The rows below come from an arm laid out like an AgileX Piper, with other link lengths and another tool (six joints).
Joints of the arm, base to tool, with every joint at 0 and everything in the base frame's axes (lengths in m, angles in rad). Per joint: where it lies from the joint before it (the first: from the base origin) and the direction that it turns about. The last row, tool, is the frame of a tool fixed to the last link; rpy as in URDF.
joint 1: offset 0 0 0.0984 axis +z
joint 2: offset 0 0 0 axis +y
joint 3: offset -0.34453 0 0.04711 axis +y
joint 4: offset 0.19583 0 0.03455 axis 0.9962 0 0.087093
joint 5: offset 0 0 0 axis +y
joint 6: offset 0.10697 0 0.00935 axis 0.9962 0 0.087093
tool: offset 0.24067 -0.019 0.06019 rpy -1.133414 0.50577 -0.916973
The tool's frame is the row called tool.
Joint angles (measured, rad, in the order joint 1, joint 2, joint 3, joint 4, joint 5, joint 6), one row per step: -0.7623, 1.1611, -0.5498, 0.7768, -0.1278, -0.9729; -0.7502, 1.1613, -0.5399, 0.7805, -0.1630, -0.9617; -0.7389, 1.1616, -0.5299, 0.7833, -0.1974, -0.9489; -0.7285, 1.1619, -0.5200, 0.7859, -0.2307, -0.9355; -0.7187, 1.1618, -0.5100, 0.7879, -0.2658, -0.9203; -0.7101, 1.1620, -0.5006, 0.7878, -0.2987, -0.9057
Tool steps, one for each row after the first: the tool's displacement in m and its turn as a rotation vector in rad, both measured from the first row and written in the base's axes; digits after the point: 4 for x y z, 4 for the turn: -0.0027, -0.0031, 0.0036, -0.0104, -0.0123, -0.0157; -0.0057, -0.0062, 0.0069, -0.0199, -0.0249, -0.0317; -0.0089, -0.0092, 0.0102, -0.0286, -0.0378, -0.0479; -0.0127, -0.0124, 0.0141, -0.0384, -0.0525, -0.0658; -0.0163, -0.0154, 0.0179, -0.0487, -0.0654, -0.0819
